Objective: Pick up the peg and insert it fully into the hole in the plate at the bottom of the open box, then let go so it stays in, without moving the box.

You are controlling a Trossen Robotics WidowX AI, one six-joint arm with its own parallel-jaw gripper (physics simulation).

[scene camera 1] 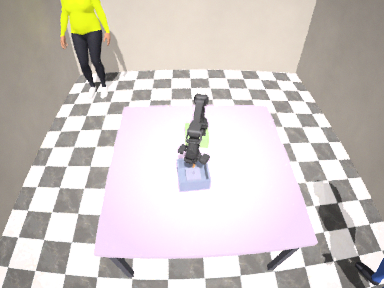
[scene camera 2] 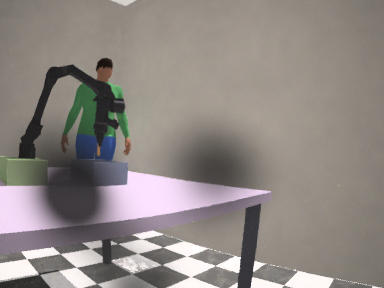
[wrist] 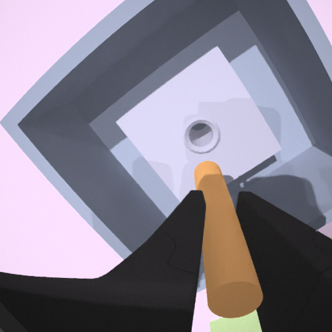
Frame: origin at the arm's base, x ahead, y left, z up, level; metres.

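Seen in the pictures: gripper, fingertip midpoint: (scene camera 2: 100,146); arm's base, link origin: (scene camera 2: 26,158).
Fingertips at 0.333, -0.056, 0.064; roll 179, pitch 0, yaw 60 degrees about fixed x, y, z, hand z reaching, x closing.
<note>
Pixels of each thing's top centre, then the offset from my fingertips to it, as dx, dy, dz. Level surfaces: height alone.
- orange peg, top centre: (scene camera 2: 99,137) (scene camera 1: 193,158) -0.005, +0.003, +0.040
- blue-grey open box, top centre: (scene camera 2: 98,160) (scene camera 1: 193,169) -0.002, +0.001, -0.063
- pale square plate, top centre: (scene camera 1: 193,172) -0.002, +0.001, -0.100
- pink table, surface height: dz -0.161
My gripper (wrist: 218,201) (scene camera 2: 99,145) is shut on the orange peg (wrist: 225,240) (scene camera 2: 99,150) (scene camera 1: 193,165), whose far end sticks out past the fingertips. The peg is upright in scene camera 2, its lower end just above the rim of the blue-grey open box (scene camera 2: 111,173) (scene camera 1: 194,187) (wrist: 57,162). In the wrist view a pale square plate (wrist: 170,100) (scene camera 1: 189,175) lies at the bottom of the box. The round hole (wrist: 201,135) with a raised ring is near its middle. The peg's tip shows below the hole in that view, apart from it.
A green box (scene camera 2: 25,171) (scene camera 1: 204,140) stands near the arm's base, behind the blue-grey box. Both are on the pink table (scene camera 1: 150,215) (scene camera 2: 165,200). A person in green (scene camera 2: 88,107) stands beyond the table, and one in yellow (scene camera 1: 85,17) stands at the back left.
</note>
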